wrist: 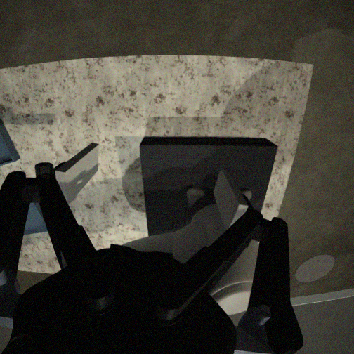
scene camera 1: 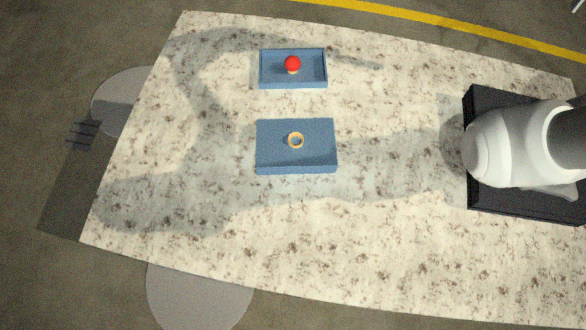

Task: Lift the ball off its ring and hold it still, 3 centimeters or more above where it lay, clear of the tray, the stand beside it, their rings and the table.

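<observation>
The red ball [scene camera 1: 292, 63] sits on its small ring [scene camera 1: 293, 72] inside the blue tray [scene camera 1: 292, 85] in the scene view. The blue stand [scene camera 1: 272, 156] is beside the tray, with an empty orange ring [scene camera 1: 295, 147] on top. In the wrist view a corner of the tray [wrist: 6, 146] shows at the left edge, and part of the stand [wrist: 35, 221] shows behind the finger links. My gripper [wrist: 158, 168] is open and empty, high above the table and away from the ball. The ball does not show in the wrist view; the gripper does not show in the scene view.
The speckled table [scene camera 1: 380, 270] [wrist: 165, 95] carries a black base block [scene camera 1: 510, 206] [wrist: 175, 162] at the right. The white arm [scene camera 1: 507, 145] [wrist: 192, 235] stands over this block. Arm shadows fall across the table and the stand.
</observation>
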